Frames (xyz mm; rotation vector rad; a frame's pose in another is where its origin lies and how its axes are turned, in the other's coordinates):
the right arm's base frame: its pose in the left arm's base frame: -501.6 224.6 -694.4 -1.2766 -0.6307 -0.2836
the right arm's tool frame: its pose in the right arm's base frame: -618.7 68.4 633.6 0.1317 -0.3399 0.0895
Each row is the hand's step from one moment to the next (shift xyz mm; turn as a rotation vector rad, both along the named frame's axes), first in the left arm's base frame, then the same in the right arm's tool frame.
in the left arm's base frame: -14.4 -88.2 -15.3 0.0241 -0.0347 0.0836
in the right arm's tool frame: -60.0 -26.0 -62.8 0.0459 -0.0730 -0.0365
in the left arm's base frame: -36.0 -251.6 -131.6 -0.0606 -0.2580 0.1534
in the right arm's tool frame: -215.7 1.3 -188.1 -0.0800 -0.2489 -0.1594
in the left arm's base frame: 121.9 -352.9 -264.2 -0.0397 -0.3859 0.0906
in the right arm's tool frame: -226.9 138.1 -372.3 -0.1604 -0.2358 -0.2782
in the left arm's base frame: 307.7 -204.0 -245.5 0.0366 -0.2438 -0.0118
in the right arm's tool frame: -17.9 253.2 -363.5 -0.0964 -0.0664 -0.2173
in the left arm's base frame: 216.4 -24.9 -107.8 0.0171 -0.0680 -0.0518
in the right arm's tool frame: 78.9 168.2 -156.7 -0.0486 0.0248 -0.0680
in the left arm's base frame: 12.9 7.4 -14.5 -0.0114 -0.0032 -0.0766
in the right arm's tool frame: 4.5 20.1 -2.8 -0.0513 0.0581 -0.0009
